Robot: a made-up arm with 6 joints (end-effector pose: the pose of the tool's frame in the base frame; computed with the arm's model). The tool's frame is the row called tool. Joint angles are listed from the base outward.
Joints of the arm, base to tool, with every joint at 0 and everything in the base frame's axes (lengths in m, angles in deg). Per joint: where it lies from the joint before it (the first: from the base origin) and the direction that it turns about. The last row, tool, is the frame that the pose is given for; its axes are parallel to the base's.
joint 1: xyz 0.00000 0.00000 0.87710 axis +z
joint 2: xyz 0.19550 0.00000 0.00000 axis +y
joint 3: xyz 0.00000 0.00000 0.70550 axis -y
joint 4: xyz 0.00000 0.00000 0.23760 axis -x
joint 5: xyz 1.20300 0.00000 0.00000 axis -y
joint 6: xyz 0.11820 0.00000 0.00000 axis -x
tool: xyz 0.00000 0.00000 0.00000
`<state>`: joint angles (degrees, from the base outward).
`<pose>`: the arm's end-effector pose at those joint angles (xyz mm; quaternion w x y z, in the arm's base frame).
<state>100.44 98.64 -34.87 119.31 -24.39 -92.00</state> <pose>9.2 185.0 -359.5 0.1721 -0.8312 0.3304 0.4126</pose>
Working (the frame after each row of the table, in the pose's form):
after joint 1: 0.0 0.0 877.1 0.6398 0.0000 0.0000 0.7685
after joint 2: -35.4 192.3 877.1 0.4171 -0.5828 0.4852 0.5009
after joint 3: -161.8 878.2 771.1 0.2525 -0.7061 0.5879 0.3033
after joint 4: -193.0 1047.7 607.5 0.4818 0.5747 -0.0353 -0.6606
after joint 5: -43.0 233.1 -264.9 0.4784 0.7012 0.0673 -0.5243
after joint 6: 9.2 185.0 -359.5 0.1721 -0.8312 0.3304 0.4126

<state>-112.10 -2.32 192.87 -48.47 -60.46 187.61</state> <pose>449.8 903.0 1088.0 0.8677 0.4083 -0.1271 0.2533</pose>
Working (the frame after each row of the table, in the pose's form):
after joint 1: 0.0 0.0 877.1 0.5585 0.0000 0.0000 -0.8295
after joint 2: -73.6 -181.1 877.1 0.5584 -0.0168 -0.0113 -0.8294
after joint 3: -62.8 -154.7 1582.0 0.0738 0.8222 0.5536 -0.1096
after joint 4: -86.2 -212.4 1352.7 0.2702 -0.7801 -0.4598 0.3272
after joint 5: 350.6 863.3 1037.5 0.4649 -0.8387 -0.2612 -0.1100
after joint 6: 449.8 903.0 1088.0 0.8677 0.4083 -0.1271 0.2533

